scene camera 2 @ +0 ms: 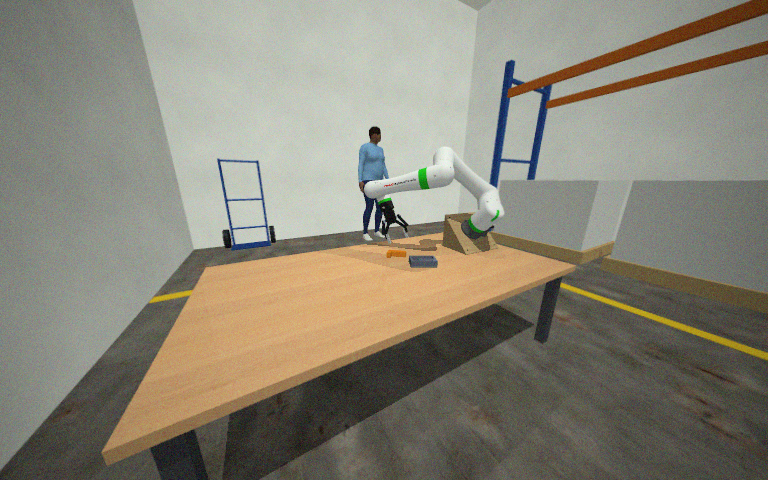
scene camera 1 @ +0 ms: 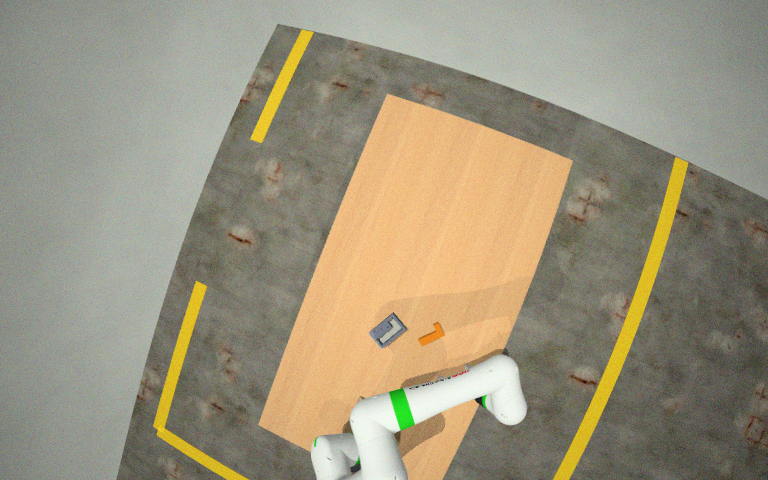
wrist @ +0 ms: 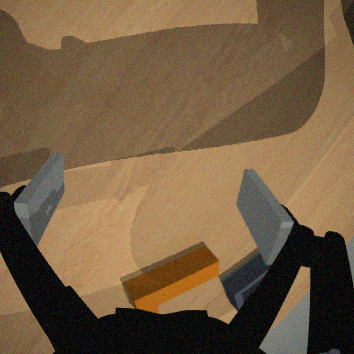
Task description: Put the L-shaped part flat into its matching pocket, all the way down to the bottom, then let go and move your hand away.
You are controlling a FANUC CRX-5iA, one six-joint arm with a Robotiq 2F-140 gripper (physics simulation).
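Places are measured from the arm's base along level axes (x down, y left, z ahead), in millimetres.
Pixels of known places: gripper, fingertip midpoint: [scene camera 2: 398, 240] [scene camera 1: 452, 372] [wrist: 152, 179]; arm's base, origin of the base link: [scene camera 2: 470, 230].
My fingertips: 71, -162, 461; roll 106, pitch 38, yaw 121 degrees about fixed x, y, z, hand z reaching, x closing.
Ahead of a thing's pixels: the offset from my fingertips to its top centre, as dx, dy, dz. Level surfaces: height alone.
The orange L-shaped part @[+18, +165, +92] [scene camera 1: 431, 337] [scene camera 2: 396, 254] [wrist: 172, 277] lies flat on the table @[dx +48] [scene camera 1: 453, 198] [scene camera 2: 283, 316]. The blue-grey block @[+11, +332, +13] [scene camera 1: 380, 330] [scene camera 2: 423, 262] [wrist: 244, 278] lies beside it, a short gap apart; its light L-shaped pocket shows in scene camera 1 with no part in it. My gripper [scene camera 2: 397, 236] [wrist: 152, 179] is open wide and empty, above the table behind the part in scene camera 2. In the wrist view the part is low in the picture between the fingers, partly hidden by the gripper body, and the right finger covers some of the block. The arm hides the gripper in scene camera 1.
The white arm [scene camera 1: 441, 390] [scene camera 2: 407, 182] reaches over the table from its wooden base [scene camera 2: 454, 236]. A person [scene camera 2: 371, 162] stands behind the table in scene camera 2. A blue hand truck [scene camera 2: 244, 199] and a rack [scene camera 2: 500, 124] stand farther off.
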